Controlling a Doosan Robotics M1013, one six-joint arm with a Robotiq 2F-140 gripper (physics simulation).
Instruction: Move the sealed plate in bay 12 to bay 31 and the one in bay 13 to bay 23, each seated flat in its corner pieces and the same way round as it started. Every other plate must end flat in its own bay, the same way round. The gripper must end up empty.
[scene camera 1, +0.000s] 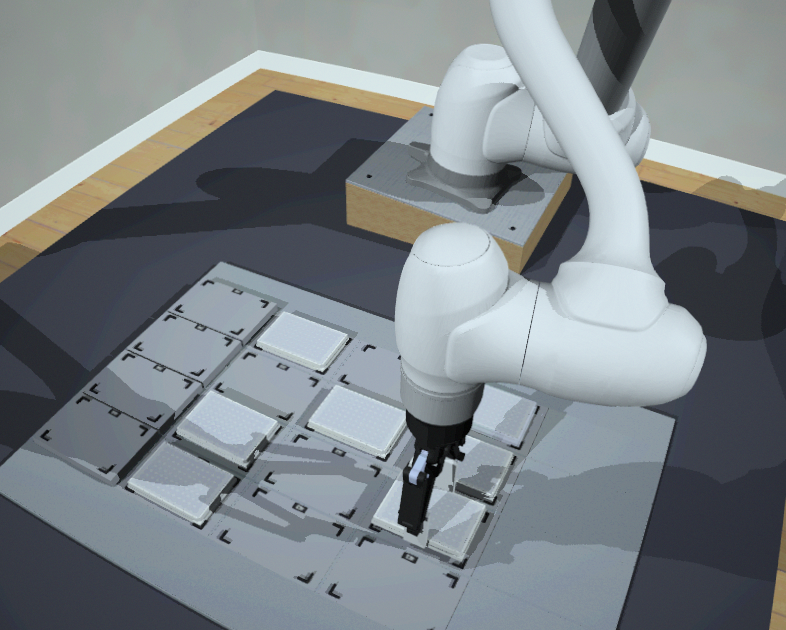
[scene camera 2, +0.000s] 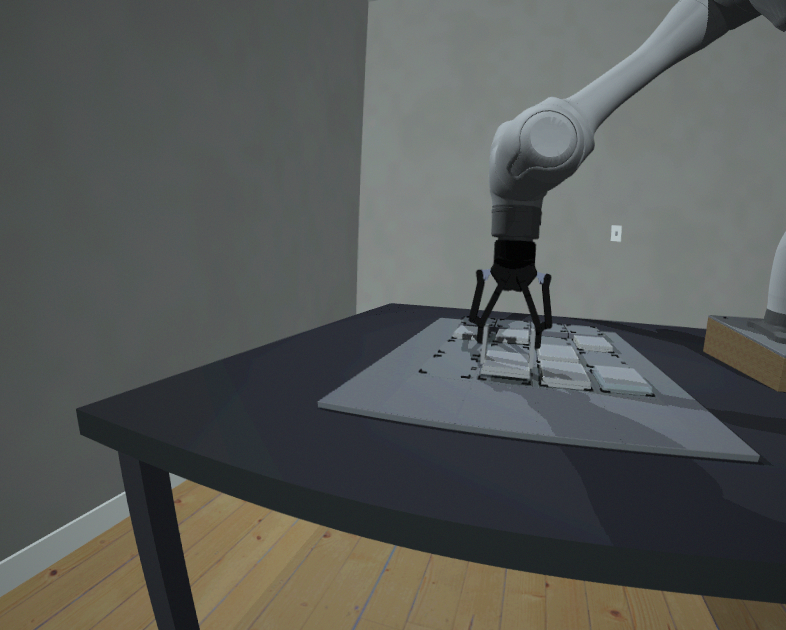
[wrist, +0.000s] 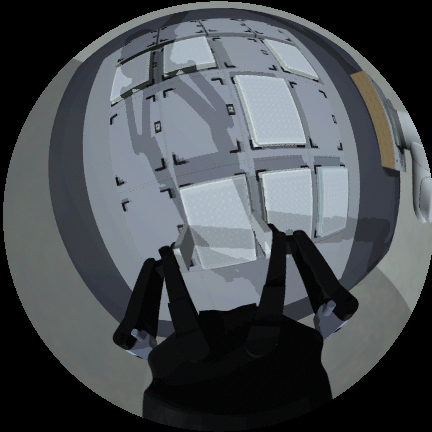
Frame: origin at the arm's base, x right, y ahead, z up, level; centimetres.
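Seen in the pictures: gripper, between the fingertips: (scene camera 1: 429, 515) (scene camera 2: 506, 364) (wrist: 220, 226); arm's base, origin of its link: (scene camera 1: 464, 177).
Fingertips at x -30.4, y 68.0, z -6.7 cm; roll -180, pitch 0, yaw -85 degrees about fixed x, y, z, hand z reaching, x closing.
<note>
Pixels of each thing's top centre, then the offset from my fingertips to it. "spot": a spot on its surface instead.
- white sealed plate, centre of its top: (wrist: 221, 228) (scene camera 1: 430, 510) (scene camera 2: 507, 359) dx +0.0, dy +0.0, dz +1.0 cm
- second plate, centre of its top: (scene camera 1: 461, 457) (wrist: 291, 212) (scene camera 2: 563, 370) dx +0.8, dy -10.7, dz +0.0 cm
- third plate, centre of its top: (scene camera 1: 489, 406) (wrist: 336, 201) (scene camera 2: 620, 375) dx +1.7, dy -21.3, dz +0.0 cm
- empty bay, a spot on its surface: (scene camera 1: 393, 584) spot: dx -0.8, dy +10.4, dz -1.5 cm
My gripper (scene camera 1: 433, 505) (scene camera 2: 509, 360) (wrist: 220, 226) is shut on a white sealed plate (scene camera 1: 459, 518) (scene camera 2: 505, 370) (wrist: 220, 210), with one pale finger pad against each of two opposite sides. The held plate is level and low, at the black corner pieces of a bay in the outer row. Whether it rests fully on the bay floor I cannot tell. Beside it in the same row sit a second plate (scene camera 1: 488, 465) (scene camera 2: 565, 375) (wrist: 289, 200) and a third plate (scene camera 1: 505, 416) (scene camera 2: 621, 379) (wrist: 332, 200). The arm and finger partly hide the second in scene camera 1. The bay numbers are too small to read.
Other plates (scene camera 1: 357, 418) (scene camera 1: 303, 339) (scene camera 1: 227, 423) (scene camera 1: 181, 481) lie in bays across the grey board (scene camera 1: 577, 525) (scene camera 2: 406, 400). An empty bay (scene camera 1: 393, 584) adjoins the held plate's bay. The wooden robot base (scene camera 1: 393, 210) stands beyond the board.
</note>
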